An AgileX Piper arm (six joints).
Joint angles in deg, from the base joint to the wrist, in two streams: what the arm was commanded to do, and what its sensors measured. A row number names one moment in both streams.
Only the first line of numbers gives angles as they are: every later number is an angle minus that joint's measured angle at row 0.
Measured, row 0: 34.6 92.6 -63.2 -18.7 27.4 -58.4
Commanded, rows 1 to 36: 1.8 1.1 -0.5 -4.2 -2.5 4.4; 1.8 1.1 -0.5 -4.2 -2.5 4.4; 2.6 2.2 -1.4 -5.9 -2.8 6.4; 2.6 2.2 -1.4 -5.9 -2.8 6.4; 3.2 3.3 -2.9 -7.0 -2.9 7.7; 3.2 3.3 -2.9 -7.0 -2.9 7.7; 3.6 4.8 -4.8 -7.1 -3.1 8.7; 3.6 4.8 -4.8 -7.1 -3.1 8.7; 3.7 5.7 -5.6 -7.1 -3.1 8.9; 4.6 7.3 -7.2 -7.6 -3.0 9.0; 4.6 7.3 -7.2 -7.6 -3.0 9.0; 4.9 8.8 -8.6 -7.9 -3.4 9.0; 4.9 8.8 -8.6 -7.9 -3.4 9.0; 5.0 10.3 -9.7 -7.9 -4.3 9.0; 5.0 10.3 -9.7 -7.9 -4.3 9.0; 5.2 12.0 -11.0 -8.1 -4.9 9.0; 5.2 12.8 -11.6 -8.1 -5.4 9.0; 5.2 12.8 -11.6 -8.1 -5.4 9.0; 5.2 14.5 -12.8 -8.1 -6.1 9.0; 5.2 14.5 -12.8 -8.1 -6.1 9.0; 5.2 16.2 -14.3 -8.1 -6.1 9.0; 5.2 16.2 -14.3 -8.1 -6.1 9.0; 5.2 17.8 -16.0 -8.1 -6.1 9.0; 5.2 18.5 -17.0 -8.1 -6.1 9.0; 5.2 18.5 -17.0 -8.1 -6.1 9.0; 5.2 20.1 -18.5 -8.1 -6.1 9.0; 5.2 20.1 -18.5 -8.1 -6.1 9.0; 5.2 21.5 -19.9 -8.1 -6.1 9.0; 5.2 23.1 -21.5 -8.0 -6.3 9.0; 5.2 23.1 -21.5 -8.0 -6.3 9.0; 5.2 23.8 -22.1 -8.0 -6.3 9.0; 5.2 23.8 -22.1 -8.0 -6.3 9.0; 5.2 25.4 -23.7 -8.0 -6.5 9.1; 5.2 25.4 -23.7 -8.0 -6.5 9.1; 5.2 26.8 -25.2 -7.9 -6.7 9.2; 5.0 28.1 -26.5 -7.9 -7.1 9.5
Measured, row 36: 5.0 26.5 -24.5 -7.8 -6.4 8.8
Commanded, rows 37 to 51: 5.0 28.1 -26.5 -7.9 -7.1 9.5; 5.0 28.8 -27.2 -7.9 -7.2 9.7; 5.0 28.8 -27.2 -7.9 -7.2 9.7; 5.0 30.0 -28.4 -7.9 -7.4 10.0; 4.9 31.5 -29.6 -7.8 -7.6 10.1; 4.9 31.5 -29.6 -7.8 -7.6 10.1; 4.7 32.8 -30.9 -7.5 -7.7 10.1; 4.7 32.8 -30.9 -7.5 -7.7 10.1; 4.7 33.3 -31.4 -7.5 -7.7 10.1; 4.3 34.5 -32.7 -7.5 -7.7 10.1; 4.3 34.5 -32.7 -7.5 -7.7 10.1; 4.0 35.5 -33.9 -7.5 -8.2 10.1; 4.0 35.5 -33.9 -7.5 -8.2 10.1; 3.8 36.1 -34.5 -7.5 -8.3 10.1; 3.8 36.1 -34.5 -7.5 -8.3 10.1
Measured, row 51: 4.4 35.3 -33.3 -7.5 -7.9 9.4
